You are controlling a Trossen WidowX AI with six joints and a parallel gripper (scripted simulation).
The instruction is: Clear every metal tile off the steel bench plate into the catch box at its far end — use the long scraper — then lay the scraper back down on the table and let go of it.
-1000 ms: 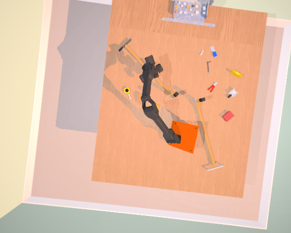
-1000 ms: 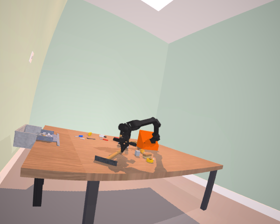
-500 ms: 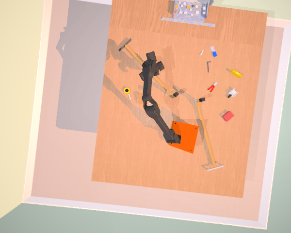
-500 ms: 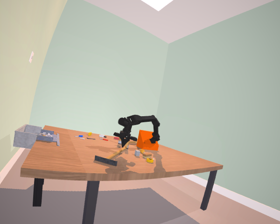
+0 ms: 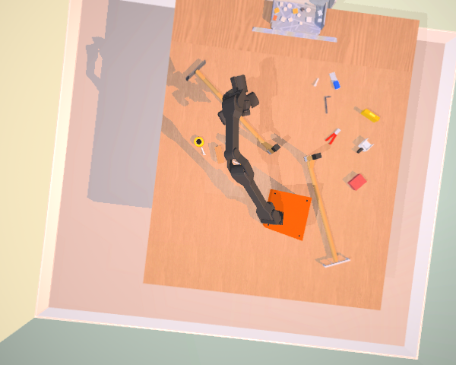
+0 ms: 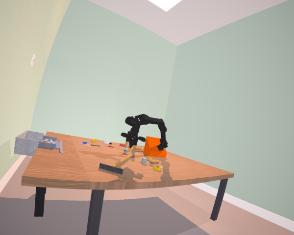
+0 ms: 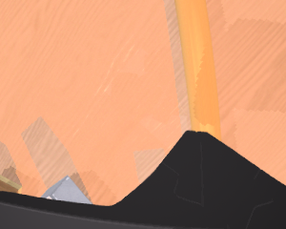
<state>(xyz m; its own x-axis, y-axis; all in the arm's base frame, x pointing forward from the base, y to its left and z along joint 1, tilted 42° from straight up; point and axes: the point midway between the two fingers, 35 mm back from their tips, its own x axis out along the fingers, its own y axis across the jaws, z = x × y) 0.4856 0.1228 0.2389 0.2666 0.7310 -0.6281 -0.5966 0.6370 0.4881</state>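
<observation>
Now: gripper tip 30 mm short of the long scraper and 40 mm above it. From my gripper tip the other things lie so: wooden block 210 mm behind, 60 mm to the left, 90 mm below; then grey square piece 140 mm behind, 20 mm to the left, 80 mm below; then tape measure 150 mm behind, 180 mm to the left, 90 mm below.
</observation>
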